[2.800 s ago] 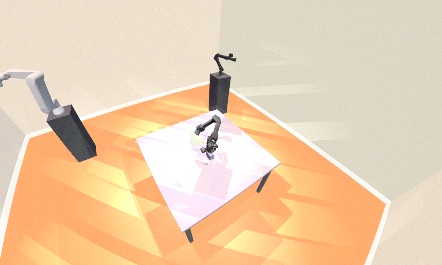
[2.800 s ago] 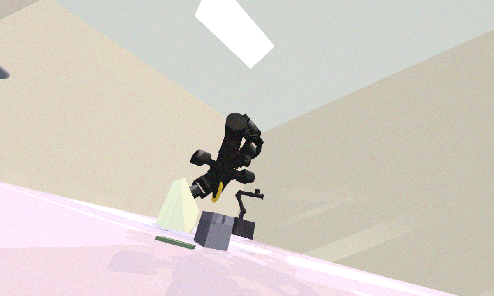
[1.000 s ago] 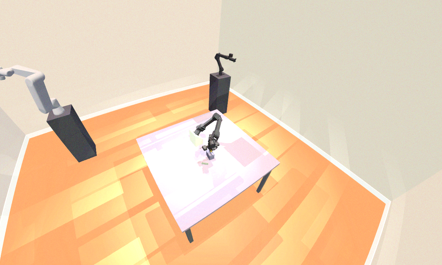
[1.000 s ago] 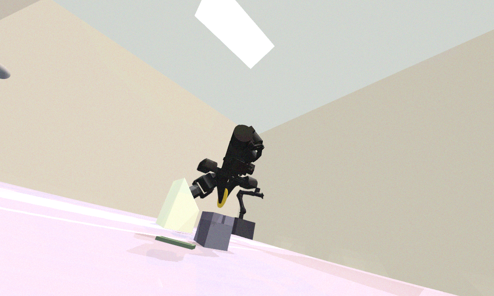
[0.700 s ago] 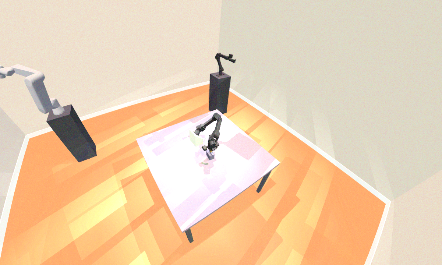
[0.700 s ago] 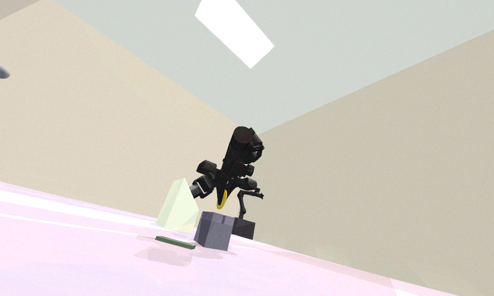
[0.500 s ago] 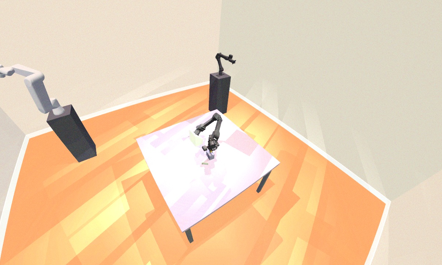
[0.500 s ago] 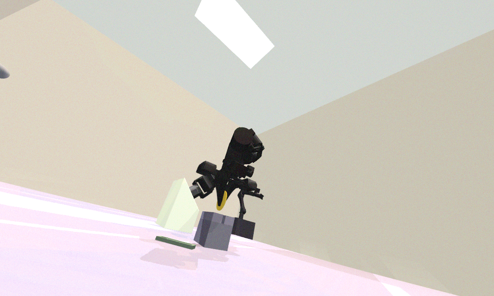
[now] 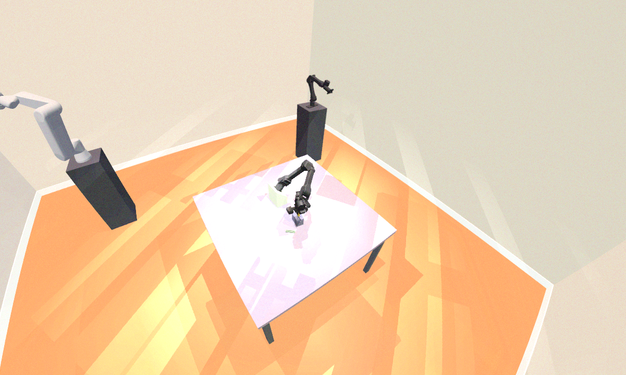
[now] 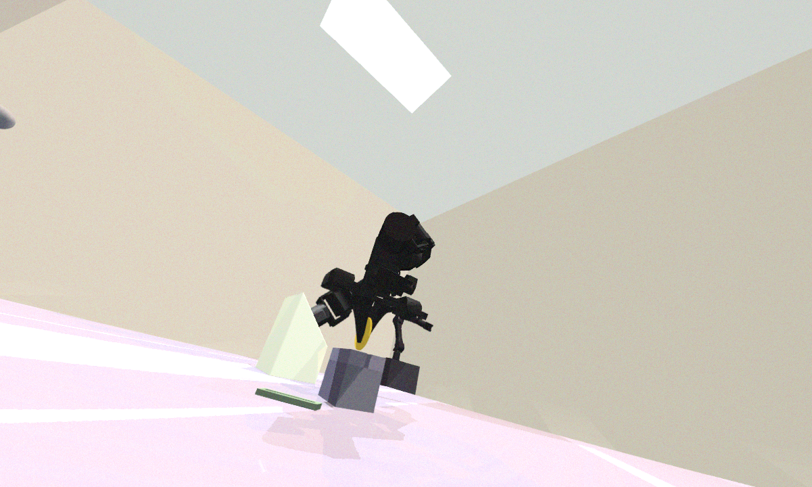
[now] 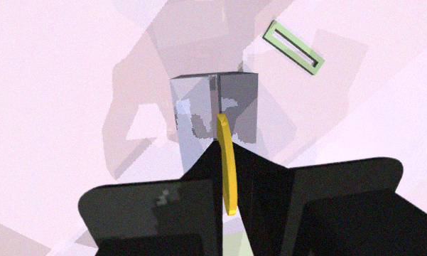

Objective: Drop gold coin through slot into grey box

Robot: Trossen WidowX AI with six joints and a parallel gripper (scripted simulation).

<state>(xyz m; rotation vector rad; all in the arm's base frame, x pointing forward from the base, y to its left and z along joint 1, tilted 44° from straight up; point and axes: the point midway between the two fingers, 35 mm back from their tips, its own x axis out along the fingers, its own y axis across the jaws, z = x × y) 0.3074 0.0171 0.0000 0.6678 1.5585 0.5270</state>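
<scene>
Right now the gold coin is 2 cm above my gripper tip.
</scene>
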